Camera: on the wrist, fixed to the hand. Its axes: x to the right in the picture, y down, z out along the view.
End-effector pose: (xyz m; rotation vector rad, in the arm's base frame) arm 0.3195 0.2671 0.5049 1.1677 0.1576 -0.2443
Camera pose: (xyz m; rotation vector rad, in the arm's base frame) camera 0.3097 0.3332 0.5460 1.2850 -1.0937 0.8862
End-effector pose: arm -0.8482 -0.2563 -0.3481 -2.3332 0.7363 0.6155
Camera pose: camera -0.8939 -0.3155 -0.3245 -0.9411 2.1345 1.2658
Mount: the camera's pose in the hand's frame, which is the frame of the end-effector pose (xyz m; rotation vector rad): -0.0268 0.0583 -0.0451 0.3575 -0.3501 1.5067
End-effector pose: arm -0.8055 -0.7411 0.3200 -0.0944 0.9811 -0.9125
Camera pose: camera -0.8091 -0.6708 0.2854 0.6923 0.3240 0.3445
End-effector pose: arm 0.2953 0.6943 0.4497 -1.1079 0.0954 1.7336
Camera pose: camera 0.2792 0.6242 0.4185 0.3060 -1.1434 -2.8086
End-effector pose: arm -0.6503 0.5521 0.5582 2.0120 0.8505 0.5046
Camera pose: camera -0.6749 0.5354 0.6308 2.6719 -1.0194 0.7558
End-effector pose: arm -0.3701 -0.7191 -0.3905 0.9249 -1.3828 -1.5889
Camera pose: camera -0.3118 -0.7160 -0.3381 -0.3467 -1.8761 -0.3181
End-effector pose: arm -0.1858 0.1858 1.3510 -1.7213 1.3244 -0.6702
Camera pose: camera -0.2596 0.1929 1.3256 -0.2220 1.6375 0.2714
